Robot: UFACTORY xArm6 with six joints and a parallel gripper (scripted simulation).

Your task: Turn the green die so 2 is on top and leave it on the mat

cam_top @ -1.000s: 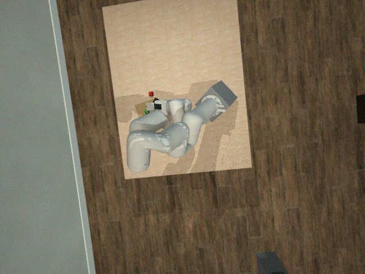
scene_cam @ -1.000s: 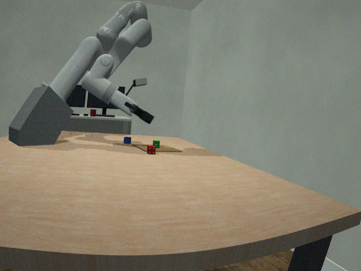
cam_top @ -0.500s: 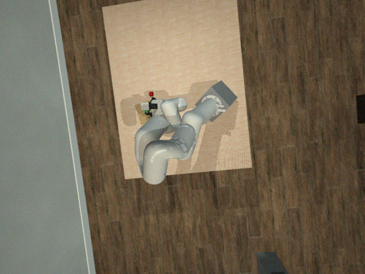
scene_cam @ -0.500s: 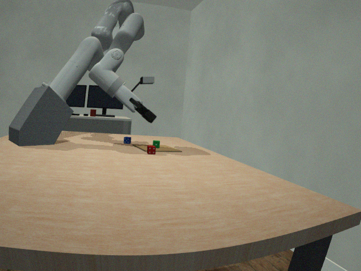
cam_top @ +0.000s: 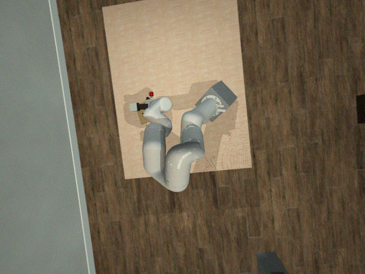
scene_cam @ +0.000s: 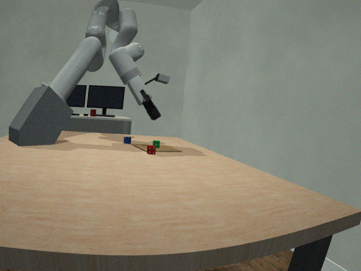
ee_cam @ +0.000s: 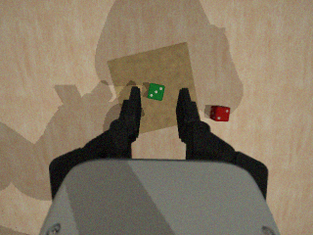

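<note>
Right now my hand is 110 mm above the green die, 20 mm short of it and 10 mm to the right of it. Also, from my hand: tan mat: 130 mm below, 20 mm ahead; blue die: 120 mm below, 100 mm behind, 80 mm to the left; red die: 120 mm to the right, 120 mm below, 10 mm ahead.
</note>
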